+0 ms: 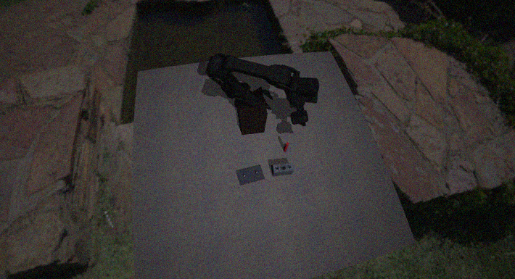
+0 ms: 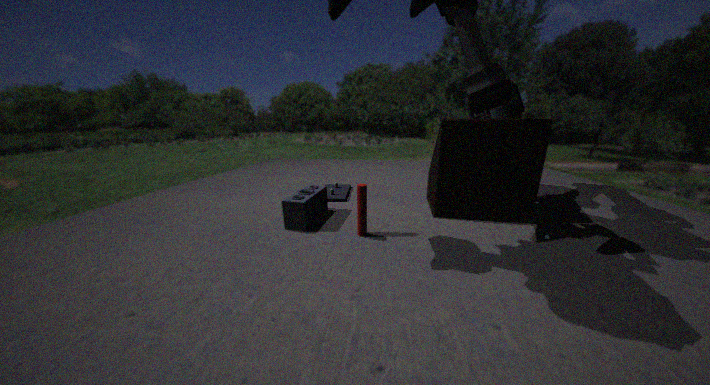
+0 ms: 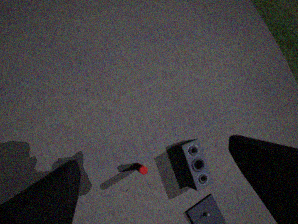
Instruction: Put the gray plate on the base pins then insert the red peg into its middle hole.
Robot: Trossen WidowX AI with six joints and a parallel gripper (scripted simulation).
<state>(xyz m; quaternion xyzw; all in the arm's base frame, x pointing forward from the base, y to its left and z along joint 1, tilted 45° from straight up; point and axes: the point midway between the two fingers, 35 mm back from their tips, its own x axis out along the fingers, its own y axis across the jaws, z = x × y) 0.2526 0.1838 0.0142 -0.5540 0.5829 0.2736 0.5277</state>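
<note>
Right now the gray plate is 24 cm below my gripper tip, 11 cm ahead of it and 9 cm to the right of it. Also, from my gripper tip: base 27 cm below, 25 cm to the right, 9 cm ahead; red peg 24 cm below, 4 cm to the right, 1 cm ahead.
</note>
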